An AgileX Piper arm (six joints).
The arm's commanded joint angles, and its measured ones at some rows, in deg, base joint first. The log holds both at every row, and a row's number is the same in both.
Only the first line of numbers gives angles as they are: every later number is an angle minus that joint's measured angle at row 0.
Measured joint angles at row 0:
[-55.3, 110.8, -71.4, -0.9, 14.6, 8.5]
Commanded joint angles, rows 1 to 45:
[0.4, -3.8, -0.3, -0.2, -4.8, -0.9]
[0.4, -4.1, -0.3, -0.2, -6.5, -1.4]
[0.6, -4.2, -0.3, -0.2, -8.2, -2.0]
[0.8, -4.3, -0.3, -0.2, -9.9, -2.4]
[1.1, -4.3, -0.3, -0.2, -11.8, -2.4]
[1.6, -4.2, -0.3, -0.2, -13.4, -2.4]
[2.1, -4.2, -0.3, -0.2, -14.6, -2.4]
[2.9, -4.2, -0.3, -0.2, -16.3, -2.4]
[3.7, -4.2, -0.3, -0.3, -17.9, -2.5]
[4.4, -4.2, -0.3, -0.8, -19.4, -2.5]
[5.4, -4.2, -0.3, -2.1, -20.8, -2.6]
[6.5, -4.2, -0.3, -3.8, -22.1, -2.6]
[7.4, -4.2, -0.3, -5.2, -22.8, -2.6]
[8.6, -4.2, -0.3, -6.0, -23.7, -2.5]
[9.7, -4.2, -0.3, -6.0, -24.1, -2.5]
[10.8, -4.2, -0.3, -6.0, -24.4, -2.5]
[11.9, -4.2, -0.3, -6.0, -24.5, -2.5]
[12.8, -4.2, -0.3, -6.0, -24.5, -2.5]
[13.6, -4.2, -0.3, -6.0, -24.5, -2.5]
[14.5, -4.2, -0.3, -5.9, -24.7, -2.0]
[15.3, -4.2, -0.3, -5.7, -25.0, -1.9]
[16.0, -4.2, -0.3, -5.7, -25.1, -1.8]
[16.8, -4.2, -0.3, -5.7, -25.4, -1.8]
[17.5, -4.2, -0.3, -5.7, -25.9, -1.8]
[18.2, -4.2, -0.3, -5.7, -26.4, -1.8]
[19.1, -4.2, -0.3, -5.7, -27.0, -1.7]
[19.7, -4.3, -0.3, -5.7, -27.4, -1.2]
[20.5, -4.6, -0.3, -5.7, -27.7, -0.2]
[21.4, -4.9, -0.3, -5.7, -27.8, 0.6]
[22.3, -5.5, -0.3, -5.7, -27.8, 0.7]
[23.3, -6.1, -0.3, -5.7, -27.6, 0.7]
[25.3, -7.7, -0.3, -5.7, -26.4, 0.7]
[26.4, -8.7, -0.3, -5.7, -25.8, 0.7]
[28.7, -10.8, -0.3, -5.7, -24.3, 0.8]
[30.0, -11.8, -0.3, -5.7, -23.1, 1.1]
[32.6, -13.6, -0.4, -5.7, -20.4, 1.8]
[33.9, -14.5, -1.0, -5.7, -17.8, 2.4]
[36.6, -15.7, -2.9, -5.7, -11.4, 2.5]
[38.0, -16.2, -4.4, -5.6, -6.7, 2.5]
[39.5, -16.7, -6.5, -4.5, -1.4, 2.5]
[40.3, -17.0, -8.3, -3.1, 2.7, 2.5]
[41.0, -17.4, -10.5, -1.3, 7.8, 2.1]
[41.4, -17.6, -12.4, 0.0, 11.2, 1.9]
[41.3, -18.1, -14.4, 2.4, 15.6, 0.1]
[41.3, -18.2, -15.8, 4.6, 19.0, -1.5]
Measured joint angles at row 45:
[41.0, -17.0, -11.2, -0.9, 8.1, 1.9]
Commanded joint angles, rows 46 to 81:
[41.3, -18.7, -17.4, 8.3, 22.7, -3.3]
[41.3, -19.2, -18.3, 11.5, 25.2, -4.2]
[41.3, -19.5, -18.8, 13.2, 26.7, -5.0]
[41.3, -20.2, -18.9, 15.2, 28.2, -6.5]
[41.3, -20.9, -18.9, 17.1, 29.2, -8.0]
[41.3, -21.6, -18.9, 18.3, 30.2, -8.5]
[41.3, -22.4, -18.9, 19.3, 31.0, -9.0]
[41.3, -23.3, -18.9, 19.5, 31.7, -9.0]
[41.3, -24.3, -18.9, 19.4, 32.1, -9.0]
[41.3, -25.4, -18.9, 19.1, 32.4, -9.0]
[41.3, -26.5, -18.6, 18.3, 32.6, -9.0]
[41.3, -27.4, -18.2, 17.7, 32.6, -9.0]
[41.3, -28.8, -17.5, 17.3, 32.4, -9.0]
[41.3, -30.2, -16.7, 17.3, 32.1, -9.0]
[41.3, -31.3, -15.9, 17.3, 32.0, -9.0]
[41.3, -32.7, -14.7, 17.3, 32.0, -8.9]
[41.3, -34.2, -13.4, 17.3, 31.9, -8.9]
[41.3, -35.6, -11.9, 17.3, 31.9, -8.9]
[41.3, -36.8, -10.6, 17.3, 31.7, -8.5]
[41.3, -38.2, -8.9, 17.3, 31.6, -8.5]
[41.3, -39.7, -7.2, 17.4, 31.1, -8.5]
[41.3, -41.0, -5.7, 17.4, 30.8, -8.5]
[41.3, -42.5, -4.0, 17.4, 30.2, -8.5]
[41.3, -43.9, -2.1, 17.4, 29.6, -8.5]
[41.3, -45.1, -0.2, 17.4, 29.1, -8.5]
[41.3, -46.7, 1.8, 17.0, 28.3, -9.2]
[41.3, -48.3, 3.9, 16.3, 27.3, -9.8]
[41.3, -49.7, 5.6, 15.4, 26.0, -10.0]
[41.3, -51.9, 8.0, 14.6, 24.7, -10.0]
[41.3, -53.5, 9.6, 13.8, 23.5, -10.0]
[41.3, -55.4, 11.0, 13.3, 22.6, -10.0]
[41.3, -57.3, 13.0, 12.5, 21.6, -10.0]
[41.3, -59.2, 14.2, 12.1, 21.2, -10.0]
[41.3, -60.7, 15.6, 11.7, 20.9, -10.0]
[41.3, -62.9, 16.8, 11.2, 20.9, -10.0]
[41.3, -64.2, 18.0, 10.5, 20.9, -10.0]
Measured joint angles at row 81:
[41.3, -58.3, 13.9, 12.9, 22.8, -9.2]
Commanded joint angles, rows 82 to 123:
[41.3, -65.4, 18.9, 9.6, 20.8, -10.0]
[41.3, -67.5, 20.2, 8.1, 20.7, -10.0]
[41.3, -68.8, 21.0, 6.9, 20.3, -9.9]
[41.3, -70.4, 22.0, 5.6, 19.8, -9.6]
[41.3, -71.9, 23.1, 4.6, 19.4, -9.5]
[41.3, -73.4, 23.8, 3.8, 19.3, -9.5]
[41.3, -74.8, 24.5, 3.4, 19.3, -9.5]
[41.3, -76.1, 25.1, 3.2, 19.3, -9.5]
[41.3, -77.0, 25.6, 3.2, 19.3, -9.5]
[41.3, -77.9, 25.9, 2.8, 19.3, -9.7]
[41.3, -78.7, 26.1, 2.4, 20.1, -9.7]
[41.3, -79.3, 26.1, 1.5, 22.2, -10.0]
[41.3, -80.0, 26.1, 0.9, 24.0, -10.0]
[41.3, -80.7, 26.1, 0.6, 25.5, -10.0]
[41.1, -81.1, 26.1, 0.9, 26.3, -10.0]
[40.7, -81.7, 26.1, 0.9, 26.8, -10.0]
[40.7, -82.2, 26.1, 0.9, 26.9, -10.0]
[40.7, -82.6, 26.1, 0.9, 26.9, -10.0]
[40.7, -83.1, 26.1, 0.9, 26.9, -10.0]
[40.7, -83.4, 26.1, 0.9, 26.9, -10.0]
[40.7, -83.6, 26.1, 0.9, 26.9, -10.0]
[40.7, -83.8, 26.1, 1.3, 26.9, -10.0]
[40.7, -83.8, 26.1, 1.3, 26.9, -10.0]
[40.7, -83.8, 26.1, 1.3, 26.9, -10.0]
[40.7, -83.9, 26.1, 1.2, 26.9, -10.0]
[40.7, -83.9, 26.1, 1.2, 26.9, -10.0]
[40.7, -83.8, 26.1, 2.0, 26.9, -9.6]
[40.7, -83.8, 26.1, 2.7, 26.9, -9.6]
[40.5, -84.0, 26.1, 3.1, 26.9, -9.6]
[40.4, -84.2, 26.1, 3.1, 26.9, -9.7]
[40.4, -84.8, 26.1, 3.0, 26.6, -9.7]
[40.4, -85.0, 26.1, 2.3, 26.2, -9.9]
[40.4, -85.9, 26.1, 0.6, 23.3, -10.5]
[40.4, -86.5, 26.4, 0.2, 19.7, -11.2]
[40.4, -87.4, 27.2, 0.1, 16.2, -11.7]
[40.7, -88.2, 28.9, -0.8, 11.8, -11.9]
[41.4, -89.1, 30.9, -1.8, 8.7, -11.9]
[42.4, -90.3, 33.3, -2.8, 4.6, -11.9]
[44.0, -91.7, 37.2, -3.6, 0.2, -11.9]
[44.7, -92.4, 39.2, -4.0, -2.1, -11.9]
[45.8, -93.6, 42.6, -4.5, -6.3, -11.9]
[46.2, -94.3, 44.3, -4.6, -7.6, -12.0]
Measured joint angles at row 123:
[44.4, -92.0, 38.1, -2.9, 0.0, -11.3]
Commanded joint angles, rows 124 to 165:
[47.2, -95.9, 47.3, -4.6, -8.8, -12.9]
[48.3, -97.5, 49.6, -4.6, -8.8, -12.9]
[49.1, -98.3, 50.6, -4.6, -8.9, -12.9]
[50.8, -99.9, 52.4, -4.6, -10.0, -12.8]
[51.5, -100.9, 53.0, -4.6, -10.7, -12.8]
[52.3, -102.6, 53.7, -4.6, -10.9, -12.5]
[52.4, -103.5, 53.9, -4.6, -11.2, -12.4]
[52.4, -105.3, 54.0, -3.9, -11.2, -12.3]
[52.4, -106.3, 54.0, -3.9, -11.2, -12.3]
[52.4, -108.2, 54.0, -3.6, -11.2, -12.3]
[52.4, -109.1, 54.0, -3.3, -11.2, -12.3]
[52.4, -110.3, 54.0, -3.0, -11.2, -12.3]
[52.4, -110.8, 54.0, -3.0, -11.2, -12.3]
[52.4, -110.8, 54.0, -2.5, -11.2, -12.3]
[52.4, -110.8, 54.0, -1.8, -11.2, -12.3]
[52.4, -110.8, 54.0, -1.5, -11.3, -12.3]
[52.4, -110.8, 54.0, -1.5, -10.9, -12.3]
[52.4, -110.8, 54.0, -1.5, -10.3, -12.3]
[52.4, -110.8, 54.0, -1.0, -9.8, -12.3]
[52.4, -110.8, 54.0, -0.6, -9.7, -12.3]
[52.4, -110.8, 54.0, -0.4, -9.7, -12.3]
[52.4, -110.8, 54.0, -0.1, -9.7, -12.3]
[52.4, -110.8, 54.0, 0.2, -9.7, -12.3]
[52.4, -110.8, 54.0, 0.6, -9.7, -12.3]
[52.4, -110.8, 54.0, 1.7, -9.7, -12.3]
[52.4, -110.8, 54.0, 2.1, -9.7, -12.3]
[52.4, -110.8, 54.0, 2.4, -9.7, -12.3]
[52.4, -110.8, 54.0, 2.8, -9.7, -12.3]
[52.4, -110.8, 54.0, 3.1, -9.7, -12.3]
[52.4, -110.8, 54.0, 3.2, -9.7, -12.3]
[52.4, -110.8, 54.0, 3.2, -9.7, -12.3]
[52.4, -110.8, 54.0, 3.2, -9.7, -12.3]
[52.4, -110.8, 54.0, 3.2, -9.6, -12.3]
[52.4, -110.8, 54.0, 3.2, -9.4, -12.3]
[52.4, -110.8, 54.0, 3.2, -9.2, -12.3]
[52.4, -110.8, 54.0, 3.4, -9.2, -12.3]
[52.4, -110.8, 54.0, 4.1, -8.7, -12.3]
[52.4, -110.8, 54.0, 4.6, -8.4, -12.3]
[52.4, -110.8, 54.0, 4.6, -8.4, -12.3]
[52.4, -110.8, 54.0, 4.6, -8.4, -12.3]
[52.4, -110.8, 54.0, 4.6, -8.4, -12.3]
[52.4, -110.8, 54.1, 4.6, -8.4, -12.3]
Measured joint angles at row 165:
[52.3, -110.6, 53.8, 4.0, -8.9, -12.1]
